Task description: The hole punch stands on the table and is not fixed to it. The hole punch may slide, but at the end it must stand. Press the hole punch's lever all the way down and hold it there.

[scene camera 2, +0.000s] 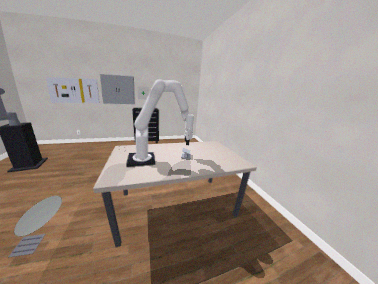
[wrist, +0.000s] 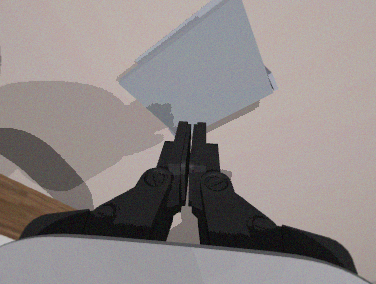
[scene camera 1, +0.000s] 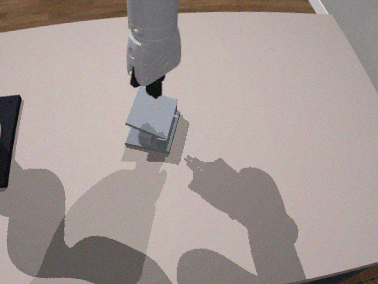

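Observation:
The blue-grey hole punch [scene camera 1: 133, 140] [scene camera 2: 186, 154] stands upright on the table [scene camera 1: 260, 100] [scene camera 2: 215, 156]. Its wide flat lever [scene camera 1: 156, 114] [wrist: 200, 70] is raised and tilted, with a gap to the base in scene camera 1. My gripper [scene camera 1: 154, 94] [scene camera 2: 187, 144] [wrist: 192, 141] is shut and empty, pointing down. Its fingertips overlap the lever's far edge in scene camera 1 and its lower corner in the wrist view. Whether they touch the lever cannot be told. A gripper shadow falls on the lever. Much of the base is hidden under the lever.
The arm's black base plate [scene camera 1: 9, 142] [scene camera 2: 131, 161] is at the left of the table. A wall [scene camera 2: 295, 100] rises beyond the table's right side. Large arm shadows lie across the table in scene camera 1.

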